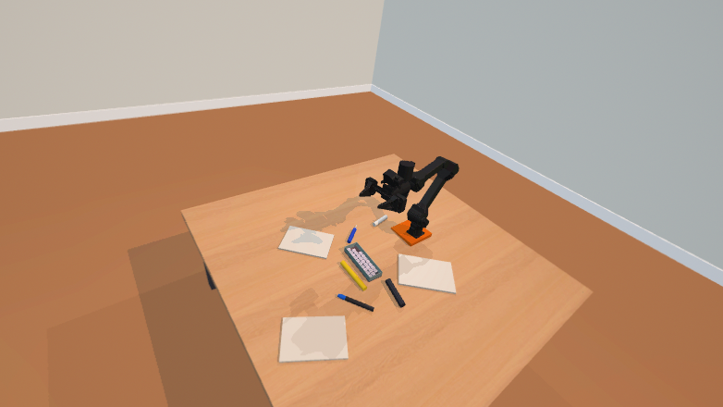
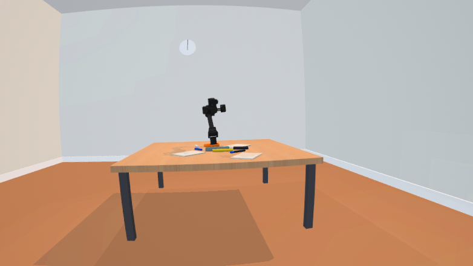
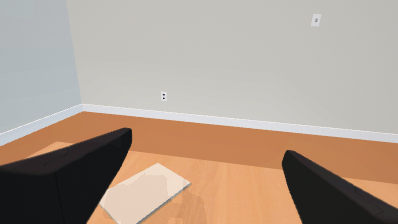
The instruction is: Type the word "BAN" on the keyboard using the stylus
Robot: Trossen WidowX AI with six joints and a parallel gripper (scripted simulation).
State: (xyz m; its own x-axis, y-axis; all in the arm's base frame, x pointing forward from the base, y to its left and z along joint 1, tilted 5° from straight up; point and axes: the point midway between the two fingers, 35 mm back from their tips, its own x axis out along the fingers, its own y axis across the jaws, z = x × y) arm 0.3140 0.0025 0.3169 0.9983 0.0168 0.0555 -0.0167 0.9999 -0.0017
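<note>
The stylus is 320 mm below my gripper tip, 160 mm to the right of it and 120 mm behind it. Round my gripper tip: blue-capped black pen (320 mm below, 140 mm ahead, 120 mm to the left); then yellow marker (320 mm below, 50 mm ahead, 40 mm to the left); then black marker (320 mm below, 200 mm to the left, 20 mm behind).
</note>
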